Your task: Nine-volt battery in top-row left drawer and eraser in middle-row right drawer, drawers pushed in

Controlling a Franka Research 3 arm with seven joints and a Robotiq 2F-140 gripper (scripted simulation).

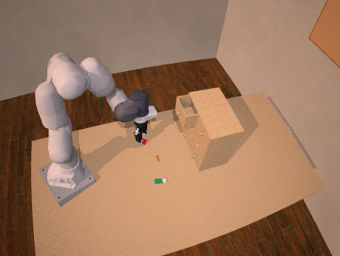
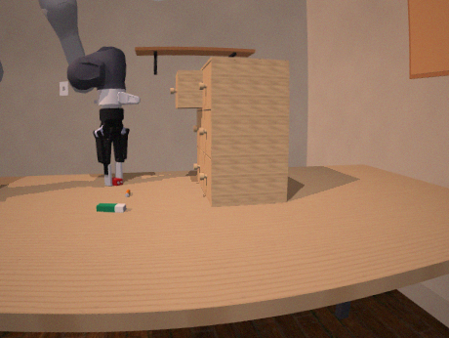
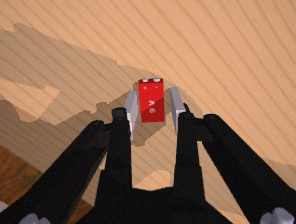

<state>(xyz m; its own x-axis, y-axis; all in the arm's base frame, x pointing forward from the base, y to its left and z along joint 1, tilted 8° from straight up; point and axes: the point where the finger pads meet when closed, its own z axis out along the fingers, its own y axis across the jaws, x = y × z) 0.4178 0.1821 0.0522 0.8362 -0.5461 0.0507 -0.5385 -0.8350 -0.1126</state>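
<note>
Now: hand 130 mm to the left of the small orange object, 70 mm short of it and 30 mm above it. From my hand the other things lie so: red nine-volt battery 20 mm below, 10 mm ahead; then green-and-white eraser 270 mm to the right, 70 mm ahead, 30 mm below.
</note>
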